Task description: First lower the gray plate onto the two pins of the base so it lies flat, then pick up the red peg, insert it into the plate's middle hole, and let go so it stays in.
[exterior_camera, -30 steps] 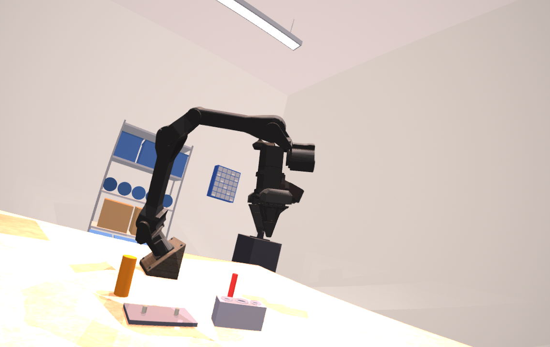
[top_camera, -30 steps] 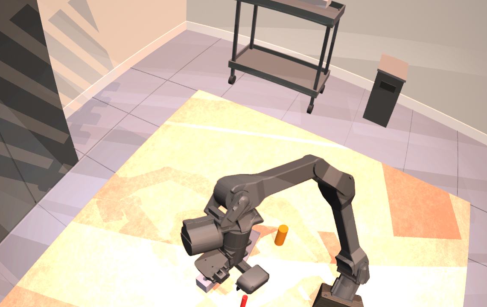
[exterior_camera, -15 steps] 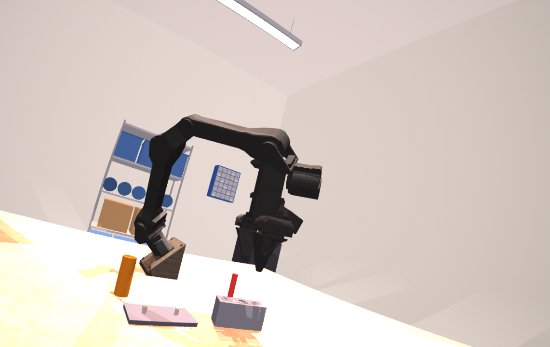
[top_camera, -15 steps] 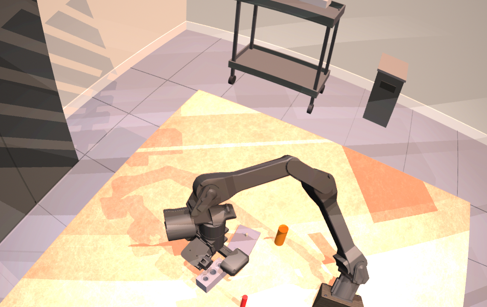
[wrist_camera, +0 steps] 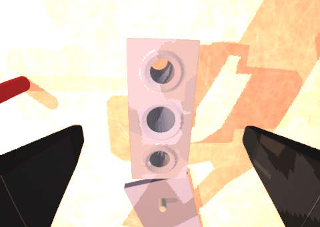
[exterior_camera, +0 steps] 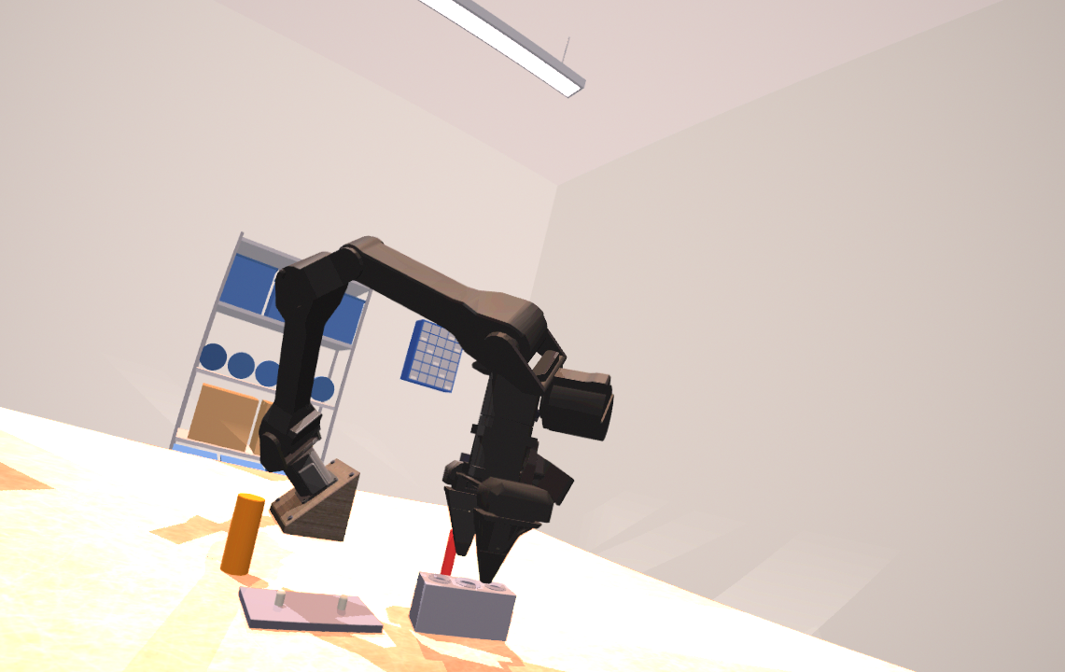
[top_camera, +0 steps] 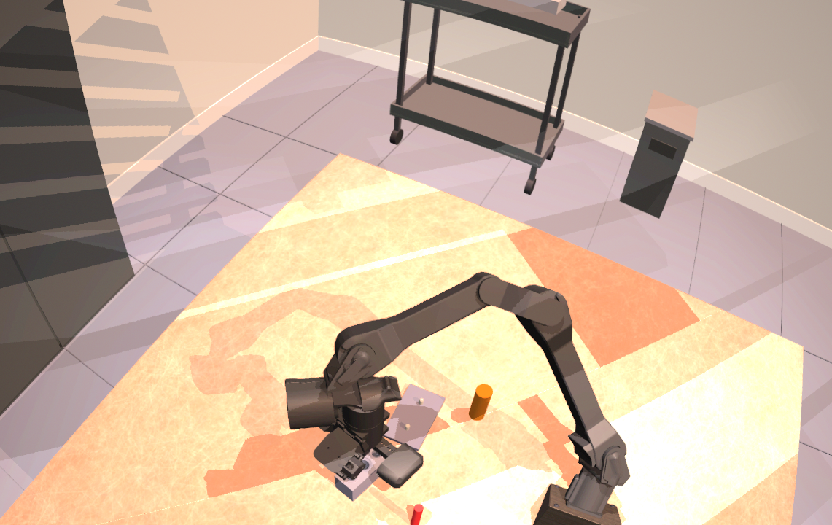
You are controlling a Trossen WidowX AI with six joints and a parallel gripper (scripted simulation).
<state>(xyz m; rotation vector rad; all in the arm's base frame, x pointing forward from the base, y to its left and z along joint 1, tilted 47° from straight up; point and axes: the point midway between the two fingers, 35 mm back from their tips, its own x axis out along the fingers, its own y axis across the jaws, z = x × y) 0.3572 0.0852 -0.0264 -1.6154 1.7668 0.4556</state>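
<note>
Now: gripper tip 3 cm above the gray plate. The rest, counted from my gripper tip: base: 15 cm to the right, 6 cm below, 2 cm behind; then red peg: 12 cm behind, 4 cm to the left, 3 cm below; then orange cylinder: 21 cm to the right, 12 cm behind, 3 cm below.
</note>
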